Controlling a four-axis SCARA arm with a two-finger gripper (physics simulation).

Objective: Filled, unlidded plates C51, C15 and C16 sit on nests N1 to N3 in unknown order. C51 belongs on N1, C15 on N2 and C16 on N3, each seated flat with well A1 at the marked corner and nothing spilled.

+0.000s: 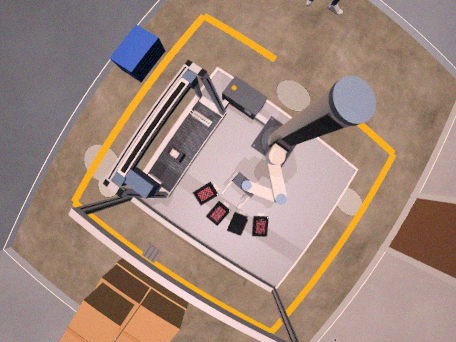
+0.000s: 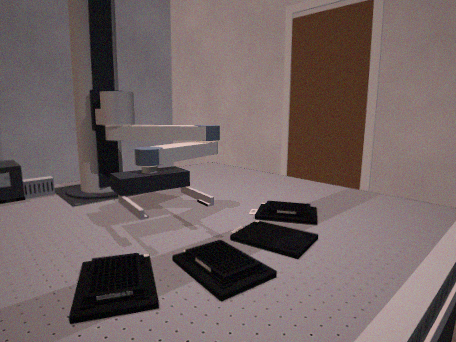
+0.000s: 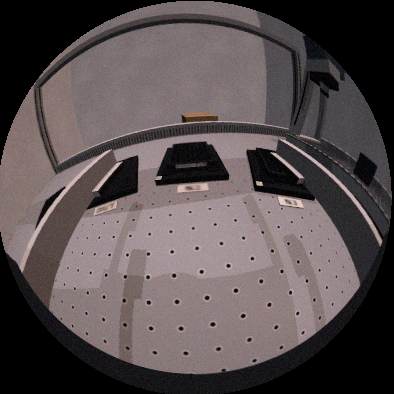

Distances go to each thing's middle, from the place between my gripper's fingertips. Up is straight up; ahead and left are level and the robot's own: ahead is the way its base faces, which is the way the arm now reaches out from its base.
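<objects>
The nest N2 (image 2: 200, 276) is here, and my gripper's 8 cm above it, 15 cm short of it and 1 cm to the left of it. There's a dark grey box (image 1: 246, 97) as well, 2 cm below my hand, 70 cm behind it and 35 cm to the right of it. And the nest N3 (image 3: 276, 187), that's 8 cm below my hand, 7 cm ahead of it and 18 cm to the right of it.
</objects>
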